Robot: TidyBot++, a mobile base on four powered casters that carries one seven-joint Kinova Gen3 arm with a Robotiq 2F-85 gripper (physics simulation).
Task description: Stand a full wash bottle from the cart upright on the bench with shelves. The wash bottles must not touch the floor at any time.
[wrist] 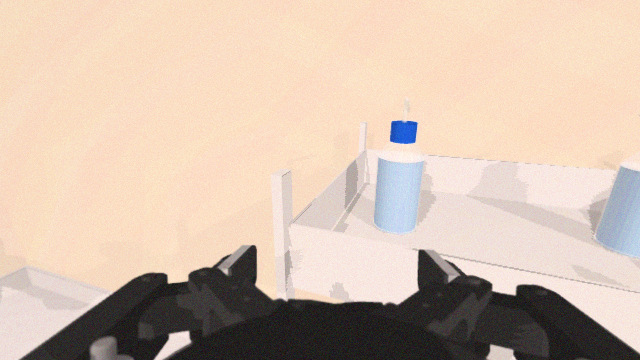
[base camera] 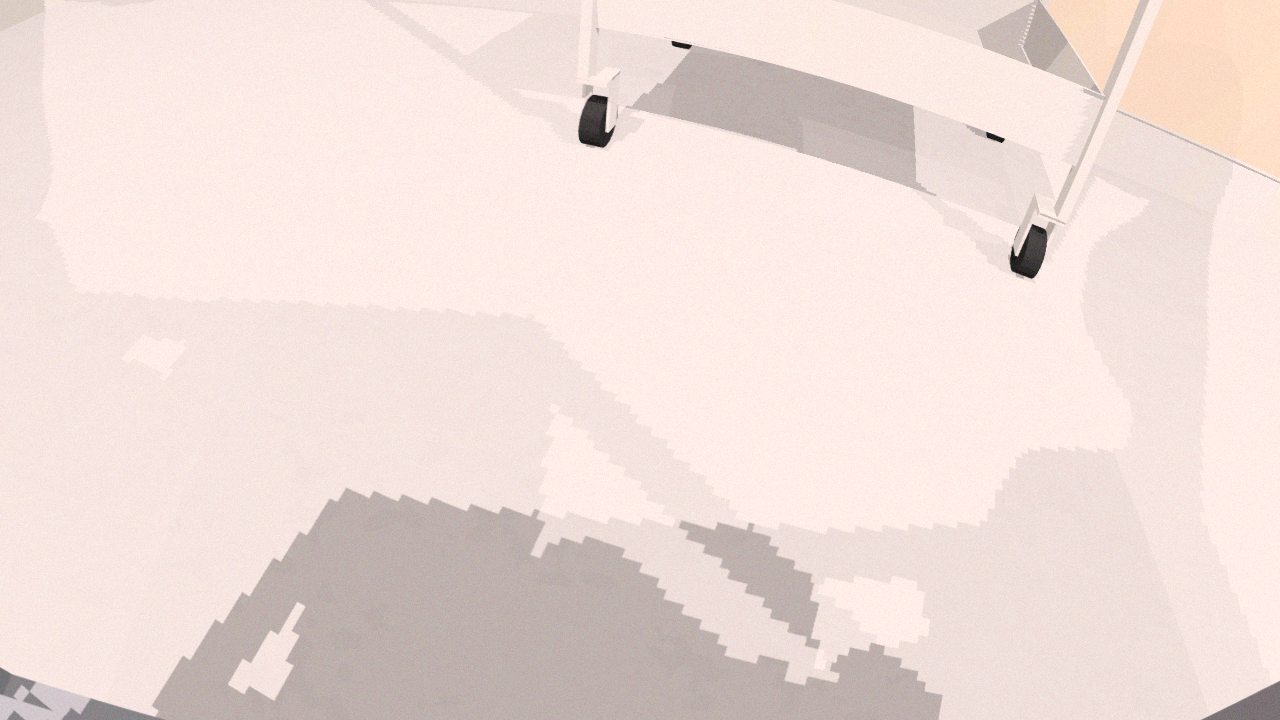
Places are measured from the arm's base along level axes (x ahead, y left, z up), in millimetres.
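Pixels of known places: gripper, fingertip midpoint: (wrist: 335,265).
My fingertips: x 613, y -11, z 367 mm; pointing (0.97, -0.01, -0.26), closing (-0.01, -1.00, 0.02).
Ahead of a thing's pixels: the offset from my fingertips to its top centre. "spot": to the spot under its first point. Level surfaces: height alone.
A wash bottle {dx +251, dy -86, dz +73 mm} (wrist: 398,195) with a blue cap and light blue liquid nearly up to its shoulder stands upright on the white cart's top tray {spot: dx +92, dy -9, dz -54 mm} (wrist: 345,255), near its left end in the wrist view. Part of a second wash bottle {spot: dx +196, dy -326, dz -51 mm} (wrist: 621,212) with blue liquid shows at the right edge; its cap is out of view. My gripper (wrist: 335,265) is open and empty, in front of the tray's near wall, with the blue-capped bottle beyond it and right of its middle. In the base camera view the cart's lower shelf {spot: dx +48, dy -150, dz -618 mm} (base camera: 832,62) and wheels show. The bench with shelves cannot be made out for certain.
The cart's corner post {spot: dx +99, dy +48, dz -41 mm} (wrist: 282,235) stands just beyond the gap between my fingers. A pale surface with a raised rim (wrist: 65,282) shows at the lower left of the wrist view. The cart's front wheels (base camera: 594,121) (base camera: 1029,251) stand on the floor {dz -764 mm} (base camera: 358,205).
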